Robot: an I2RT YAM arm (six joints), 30 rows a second.
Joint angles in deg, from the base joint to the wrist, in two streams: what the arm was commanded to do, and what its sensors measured. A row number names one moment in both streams.
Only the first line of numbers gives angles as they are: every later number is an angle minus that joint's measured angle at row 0.
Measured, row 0:
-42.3, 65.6, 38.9, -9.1, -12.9, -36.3
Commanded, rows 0 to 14:
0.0, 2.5, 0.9, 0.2, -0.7, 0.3
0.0, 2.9, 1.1, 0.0, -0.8, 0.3
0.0, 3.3, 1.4, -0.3, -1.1, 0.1
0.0, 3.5, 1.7, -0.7, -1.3, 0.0
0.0, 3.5, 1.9, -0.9, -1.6, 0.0
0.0, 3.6, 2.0, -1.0, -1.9, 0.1
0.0, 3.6, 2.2, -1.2, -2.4, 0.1
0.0, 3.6, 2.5, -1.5, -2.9, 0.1
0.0, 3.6, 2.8, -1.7, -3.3, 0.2
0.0, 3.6, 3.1, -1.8, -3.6, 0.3
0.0, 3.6, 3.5, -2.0, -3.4, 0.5
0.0, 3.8, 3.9, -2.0, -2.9, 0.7
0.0, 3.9, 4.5, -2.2, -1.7, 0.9
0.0, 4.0, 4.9, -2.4, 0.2, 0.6
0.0, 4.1, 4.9, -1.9, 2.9, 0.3
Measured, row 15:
0.0, 3.6, 2.2, -1.7, -1.6, 0.1
